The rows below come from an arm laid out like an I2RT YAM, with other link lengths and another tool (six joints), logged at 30 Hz.
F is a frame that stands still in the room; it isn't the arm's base.
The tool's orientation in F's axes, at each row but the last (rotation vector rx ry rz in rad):
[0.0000, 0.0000, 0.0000]
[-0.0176, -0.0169, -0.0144]
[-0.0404, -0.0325, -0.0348]
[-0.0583, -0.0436, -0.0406]
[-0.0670, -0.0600, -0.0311]
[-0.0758, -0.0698, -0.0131]
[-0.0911, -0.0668, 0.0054]
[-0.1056, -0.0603, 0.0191]
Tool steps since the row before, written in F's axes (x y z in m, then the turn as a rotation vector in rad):
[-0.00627, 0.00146, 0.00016, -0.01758, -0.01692, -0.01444]
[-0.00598, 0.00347, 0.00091, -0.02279, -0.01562, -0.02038]
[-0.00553, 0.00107, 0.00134, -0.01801, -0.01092, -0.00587]
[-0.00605, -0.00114, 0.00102, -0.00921, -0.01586, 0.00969]
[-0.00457, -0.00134, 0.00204, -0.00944, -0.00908, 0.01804]
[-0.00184, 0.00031, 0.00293, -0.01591, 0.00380, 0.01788]
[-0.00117, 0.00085, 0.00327, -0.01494, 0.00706, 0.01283]
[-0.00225, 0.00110, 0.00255, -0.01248, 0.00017, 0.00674]
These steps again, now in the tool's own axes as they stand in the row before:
[-0.00627, 0.00146, 0.00016, -0.01758, -0.01692, -0.01444]
[-0.00601, 0.00337, 0.00107, -0.02291, -0.01559, -0.02027]
[-0.00552, 0.00082, 0.00156, -0.01781, -0.01131, -0.00574]
[-0.00595, -0.00145, 0.00121, -0.00814, -0.01676, 0.00912]
[-0.00440, -0.00162, 0.00221, -0.00806, -0.01056, 0.01791]
[-0.00163, 0.00006, 0.00307, -0.01465, 0.00219, 0.01918]
[-0.00094, 0.00055, 0.00340, -0.01399, 0.00590, 0.01439]
[-0.00207, 0.00086, 0.00278, -0.01205, -0.00035, 0.00747]

